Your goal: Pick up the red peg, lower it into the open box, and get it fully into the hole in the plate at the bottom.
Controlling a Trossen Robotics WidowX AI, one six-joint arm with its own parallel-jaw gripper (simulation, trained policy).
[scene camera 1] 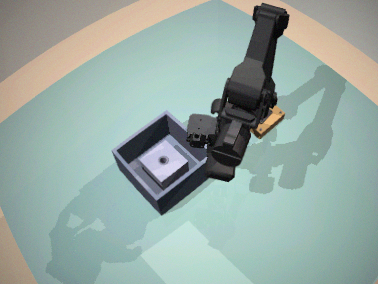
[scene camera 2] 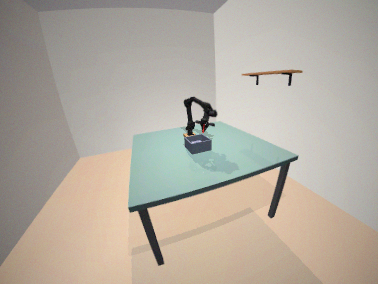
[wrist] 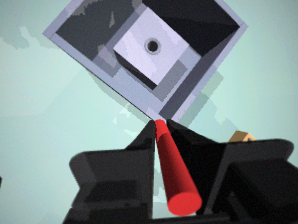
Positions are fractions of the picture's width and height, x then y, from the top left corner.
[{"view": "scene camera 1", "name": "gripper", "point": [0.55,0.54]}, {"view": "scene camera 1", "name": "grey box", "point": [0.44,0.45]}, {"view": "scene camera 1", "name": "pale plate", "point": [0.44,0.58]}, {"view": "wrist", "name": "gripper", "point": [0.54,0.55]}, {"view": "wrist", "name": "grey box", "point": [0.30,0.18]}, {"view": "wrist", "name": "pale plate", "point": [0.50,0.22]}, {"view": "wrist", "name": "red peg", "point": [0.61,0.85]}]
